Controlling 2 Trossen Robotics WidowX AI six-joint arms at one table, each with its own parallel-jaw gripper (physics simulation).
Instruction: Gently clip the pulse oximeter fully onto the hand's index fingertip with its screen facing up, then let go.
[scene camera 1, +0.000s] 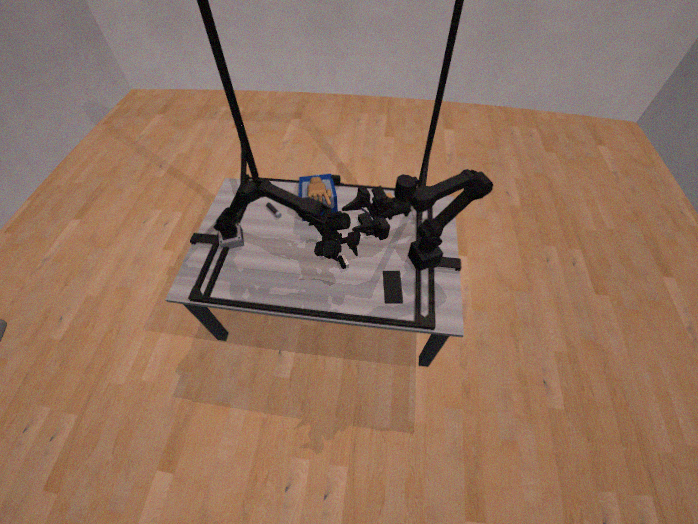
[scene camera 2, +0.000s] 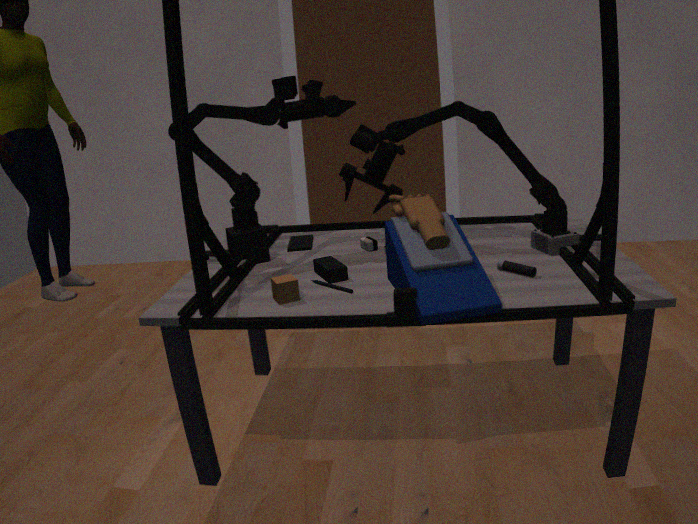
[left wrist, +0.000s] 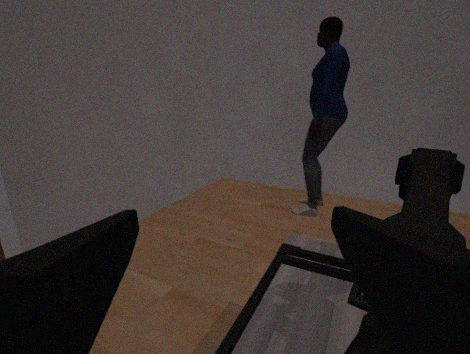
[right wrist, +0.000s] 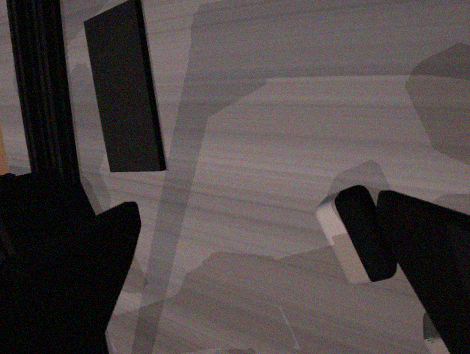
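Seen in the pictures: left gripper, fingertip midpoint: (scene camera 1: 347, 219) (scene camera 2: 349, 102) (left wrist: 236, 218); right gripper, fingertip midpoint: (scene camera 1: 347, 257) (scene camera 2: 359, 207) (right wrist: 258, 208); left arm's base at its link origin: (scene camera 1: 427, 247) (scene camera 2: 245, 228); right arm's base at its link origin: (scene camera 1: 229, 233) (scene camera 2: 555, 232).
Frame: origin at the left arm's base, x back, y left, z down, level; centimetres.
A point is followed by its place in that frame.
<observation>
The pulse oximeter (scene camera 1: 345, 261) {z 6.3, x -32.3, y -10.3 cm} (scene camera 2: 369, 243) {z 6.9, x -31.7, y -14.4 cm} (right wrist: 362, 235) {z 6.3, x -33.5, y -11.2 cm}, white with a black face, rests on the table, apart from the hand. The tan hand (scene camera 1: 317, 186) {z -7.9, x -32.5, y -43.3 cm} (scene camera 2: 425, 217) {z -6.5, x -31.6, y -46.5 cm} lies on a sloped blue stand (scene camera 1: 336, 192) {z -3.5, x -25.0, y -41.1 cm} (scene camera 2: 456, 293) {z 5.4, x -28.1, y -64.1 cm} with a grey pad. My right gripper (scene camera 2: 361, 205) {z -2.0, x -32.9, y -6.3 cm} (right wrist: 258, 208) {z -2.0, x -32.9, y -6.3 cm} is open and empty above the table near the oximeter; in the right wrist view the oximeter appears just inside the right-hand finger, and contact cannot be told. My left gripper (scene camera 2: 353, 103) {z -32.5, x -35.0, y 0.1 cm} (left wrist: 236, 218) {z -32.5, x -35.0, y 0.1 cm} is open and empty, high above the table. The index fingertip is hidden in scene camera 2.
A black flat slab (scene camera 1: 392, 286) {z 8.7, x -18.3, y 7.0 cm} (scene camera 2: 300, 242) {z 8.7, x -17.7, y 5.8 cm} (right wrist: 124, 90) {z 8.7, x -18.8, y 6.7 cm} lies near the left arm's base. A black box (scene camera 2: 330, 269) {z 6.0, x -13.0, y -32.3 cm}, a pen (scene camera 2: 332, 285) {z 8.7, x -11.8, y -36.1 cm} and a wooden cube (scene camera 2: 285, 288) {z 5.9, x 0.4, y -39.1 cm} lie left of the stand in scene camera 2; a dark cylinder (scene camera 1: 273, 209) {z 7.0, x -53.5, y -52.2 cm} (scene camera 2: 517, 268) {z 7.7, x -52.6, y -54.1 cm} lies right.
</observation>
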